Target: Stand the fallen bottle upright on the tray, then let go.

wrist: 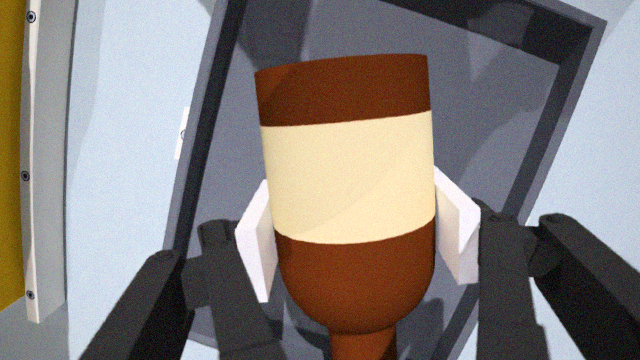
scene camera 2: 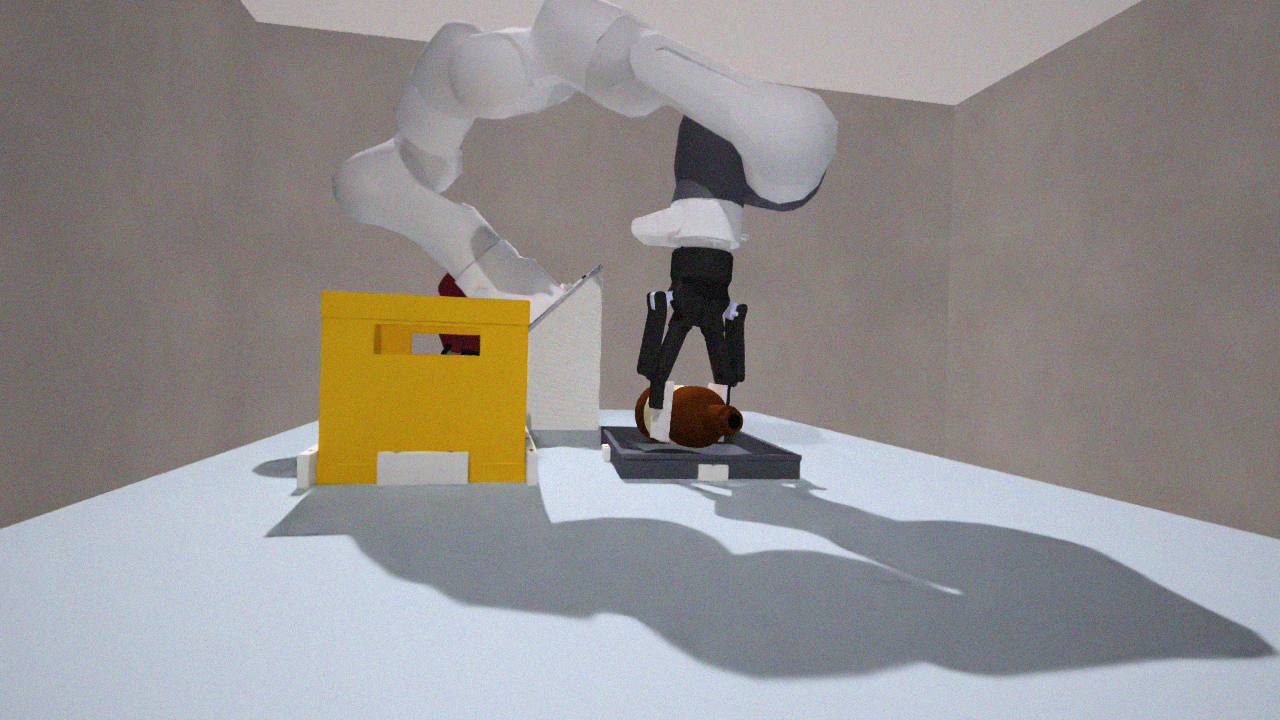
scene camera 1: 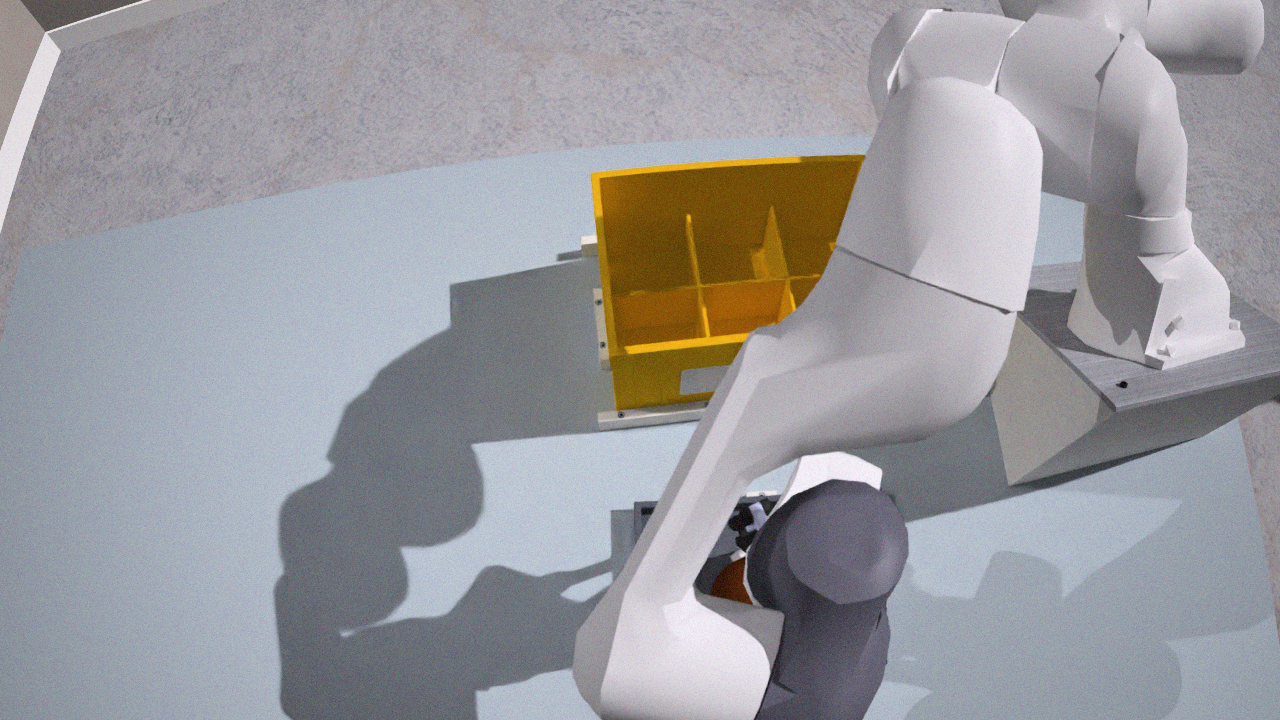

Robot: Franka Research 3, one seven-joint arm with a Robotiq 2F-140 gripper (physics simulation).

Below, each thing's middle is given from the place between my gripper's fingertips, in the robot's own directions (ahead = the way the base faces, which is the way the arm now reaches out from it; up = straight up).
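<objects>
You'd find the brown bottle (scene camera 2: 699, 418) 30 mm higher than my hand.
</objects>
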